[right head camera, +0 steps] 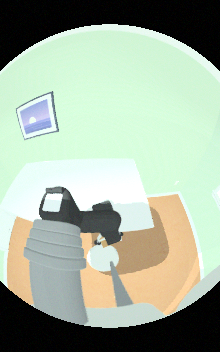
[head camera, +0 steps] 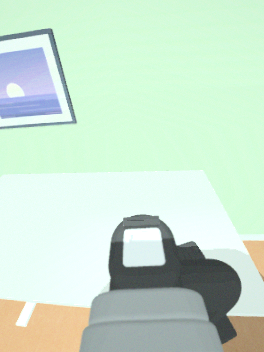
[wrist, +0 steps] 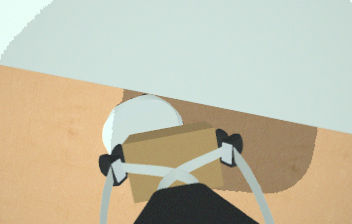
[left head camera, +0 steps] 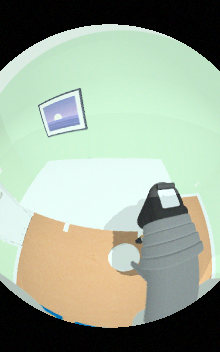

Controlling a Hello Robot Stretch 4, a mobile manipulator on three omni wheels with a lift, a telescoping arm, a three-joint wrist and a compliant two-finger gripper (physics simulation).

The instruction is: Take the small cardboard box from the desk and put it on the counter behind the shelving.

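Where they show: gripper, fingertip midpoint: (wrist: 171,149); robot's base, origin of the base link: (right head camera: 103,256) (wrist: 146,130) (left head camera: 123,256).
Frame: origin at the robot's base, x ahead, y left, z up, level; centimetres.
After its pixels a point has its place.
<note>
The small cardboard box (wrist: 165,151) {x 17.0, y -7.8, z 103.7 cm} is tan and is held between the two dark fingertips of my gripper (wrist: 171,149) {x 16.1, y -8.7, z 99.0 cm} (right head camera: 109,239) {x 16.1, y -8.7, z 99.0 cm} in the wrist view. The gripper is shut on it, with a fingertip against each short side. The box is in the air off the near edge of the white desk (head camera: 55,225) {x 56.0, y 42.1, z 92.2 cm} (left head camera: 90,195) {x 49.4, y 28.5, z 92.2 cm} (right head camera: 112,175) {x 69.6, y -17.6, z 92.2 cm} (wrist: 225,60) {x 28.4, y -15.6, z 92.2 cm}, seen against the floor and a round pale object. In the head camera view the arm and wrist hide the box. The counter and the shelving do not show in these views.
A round pale object (wrist: 142,115) {x 10.7, y 1.7, z 18.7 cm} (left head camera: 124,257) {x -0.5, y -0.7, z 18.7 cm} (right head camera: 102,257) {x -0.2, y -0.2, z 18.7 cm} is low beside the desk's near edge. The floor (wrist: 45,145) {x -16.0, y 58.7, z -2.8 cm} is wood-coloured. A framed picture (head camera: 30,75) {x 105.5, y 53.7, z 154.2 cm} (left head camera: 62,111) {x 105.8, y 58.6, z 151.5 cm} (right head camera: 37,116) {x 105.7, y 57.5, z 149.3 cm} hangs on the green wall behind the desk.
</note>
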